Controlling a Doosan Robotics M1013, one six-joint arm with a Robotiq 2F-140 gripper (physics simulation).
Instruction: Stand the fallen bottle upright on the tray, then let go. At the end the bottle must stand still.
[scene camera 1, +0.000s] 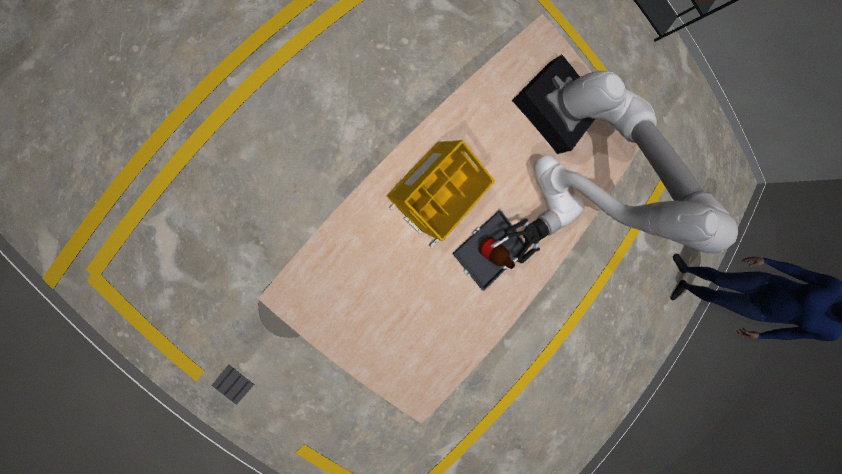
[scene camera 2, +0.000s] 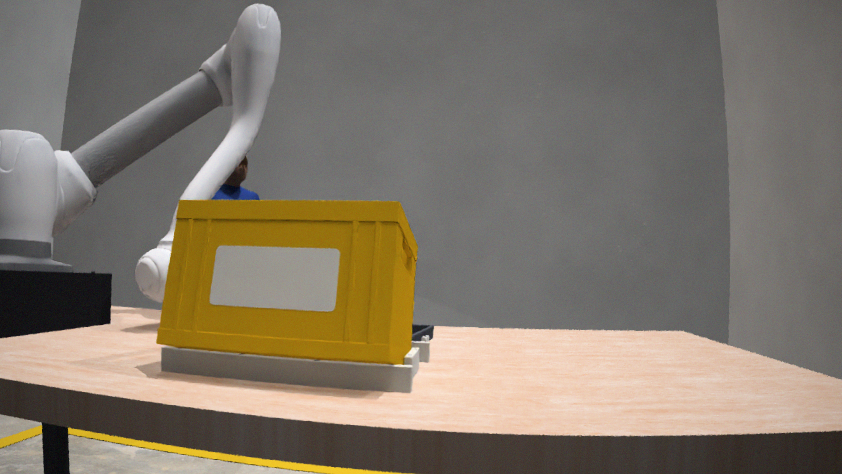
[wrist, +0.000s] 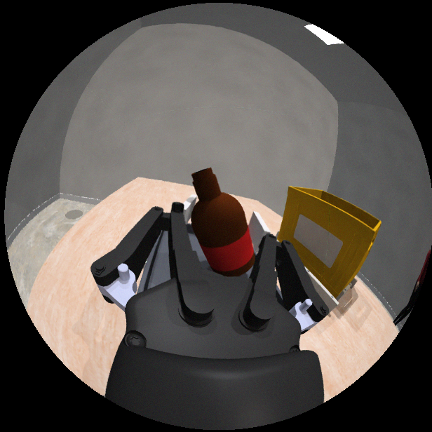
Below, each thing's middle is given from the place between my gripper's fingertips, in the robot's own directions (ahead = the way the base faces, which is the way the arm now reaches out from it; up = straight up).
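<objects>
The yellow crate (scene camera 1: 436, 194) is 320 mm to the right of my hand, 10 mm ahead of it and 10 mm above it. And the dark grey tray (scene camera 1: 483, 272), that's 90 mm below my hand and 20 mm behind it.
</objects>
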